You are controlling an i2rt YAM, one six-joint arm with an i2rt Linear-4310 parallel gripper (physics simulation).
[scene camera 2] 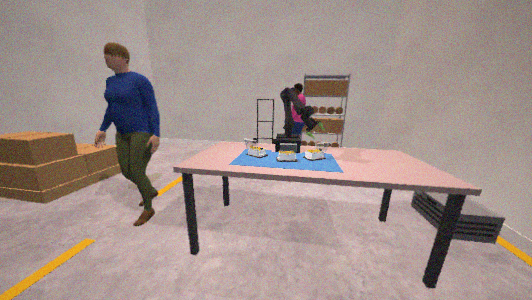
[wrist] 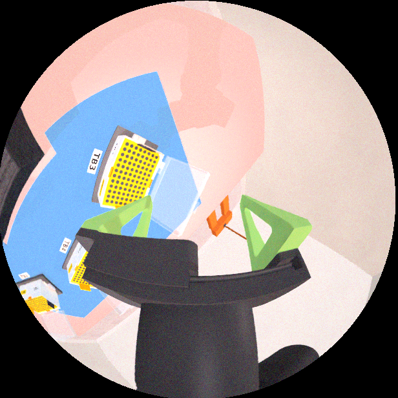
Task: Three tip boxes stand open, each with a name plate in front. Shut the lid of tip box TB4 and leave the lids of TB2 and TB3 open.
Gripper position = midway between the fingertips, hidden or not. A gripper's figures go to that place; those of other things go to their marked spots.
Labels:
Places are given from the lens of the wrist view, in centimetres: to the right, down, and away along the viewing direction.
gripper [wrist: 195,199]: 0, 0, 13
blue mat [wrist: 58,202]: -26, 0, 14

